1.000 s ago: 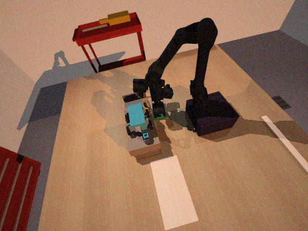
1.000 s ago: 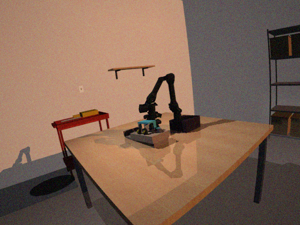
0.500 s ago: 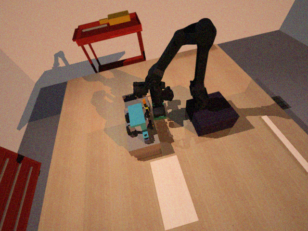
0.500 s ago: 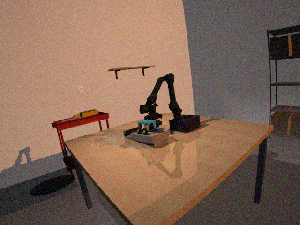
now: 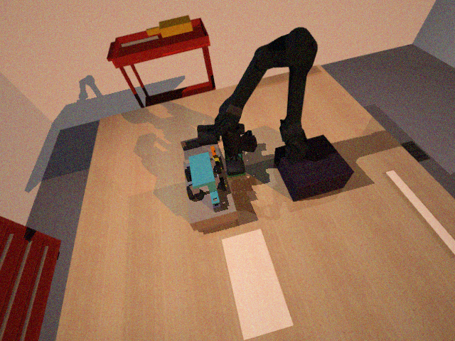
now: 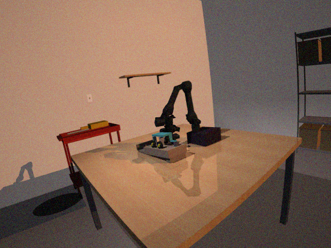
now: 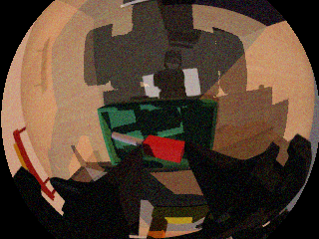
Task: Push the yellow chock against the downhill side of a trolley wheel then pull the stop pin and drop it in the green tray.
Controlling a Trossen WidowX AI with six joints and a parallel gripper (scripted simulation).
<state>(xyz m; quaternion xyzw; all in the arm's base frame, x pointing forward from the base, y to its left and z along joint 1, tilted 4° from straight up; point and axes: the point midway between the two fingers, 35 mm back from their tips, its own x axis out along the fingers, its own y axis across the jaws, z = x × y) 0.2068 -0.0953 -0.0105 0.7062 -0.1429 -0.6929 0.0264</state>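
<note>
The red-headed stop pin lies 2 cm to the right of my gripper tip and 1 cm below it. From my gripper tip the other things lie so: green tray 4 cm below, 1 cm to the right; yellow chock 7 cm ahead, 5 cm above; grey ramp 13 cm ahead, 9 cm to the left, 1 cm above.
</note>
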